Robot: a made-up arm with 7 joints.
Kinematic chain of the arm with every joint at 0, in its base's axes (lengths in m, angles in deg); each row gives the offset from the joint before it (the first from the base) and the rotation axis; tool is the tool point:
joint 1: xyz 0 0 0.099 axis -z
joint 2: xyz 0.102 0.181 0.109 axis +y
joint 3: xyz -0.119 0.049 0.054 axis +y
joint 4: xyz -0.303 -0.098 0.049 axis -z
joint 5: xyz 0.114 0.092 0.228 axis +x
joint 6: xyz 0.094 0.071 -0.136 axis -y
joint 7: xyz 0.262 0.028 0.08 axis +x
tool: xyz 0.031 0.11 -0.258
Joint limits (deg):
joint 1: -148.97..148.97
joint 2: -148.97..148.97
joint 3: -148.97..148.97
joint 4: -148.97..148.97
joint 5: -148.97..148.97
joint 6: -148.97..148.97
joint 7: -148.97..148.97
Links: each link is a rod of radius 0.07 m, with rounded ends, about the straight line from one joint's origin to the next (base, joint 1, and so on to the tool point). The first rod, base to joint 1, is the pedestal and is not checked.
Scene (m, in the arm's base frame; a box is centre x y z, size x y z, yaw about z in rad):
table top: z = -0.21
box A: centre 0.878 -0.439 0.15 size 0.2 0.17 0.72 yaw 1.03
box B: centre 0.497 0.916 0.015 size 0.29 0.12 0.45 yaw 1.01
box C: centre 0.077 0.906 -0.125 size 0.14 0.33 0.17 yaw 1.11
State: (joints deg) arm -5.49 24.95 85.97 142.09 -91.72 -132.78 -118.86
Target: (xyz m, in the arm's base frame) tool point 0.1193 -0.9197 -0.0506
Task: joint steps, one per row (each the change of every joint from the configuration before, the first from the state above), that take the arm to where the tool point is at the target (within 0.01 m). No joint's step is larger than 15 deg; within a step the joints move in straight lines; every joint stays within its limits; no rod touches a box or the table.
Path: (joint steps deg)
1: 13.06 5.53 -9.48 -7.13 -4.17 3.93 -6.02
2: 13.05 5.53 -9.48 -7.13 -4.17 3.94 -6.02
3: 13.06 5.53 -9.48 -7.13 -4.16 3.93 -6.03
4: 13.05 5.53 -9.48 -7.14 -4.17 3.93 -6.02
5: 13.06 5.54 -9.48 -7.13 -4.17 3.93 -6.02
6: 3.77 0.59 13.61 2.21 -1.05 2.22 1.70
7: 3.77 0.59 13.61 2.22 -1.05 2.22 1.70
8: 3.77 0.60 13.62 2.21 -1.06 2.21 1.71
9: 3.78 0.59 13.61 2.21 -1.05 2.22 1.70
10: 3.77 0.59 13.61 2.21 -1.05 2.21 1.70

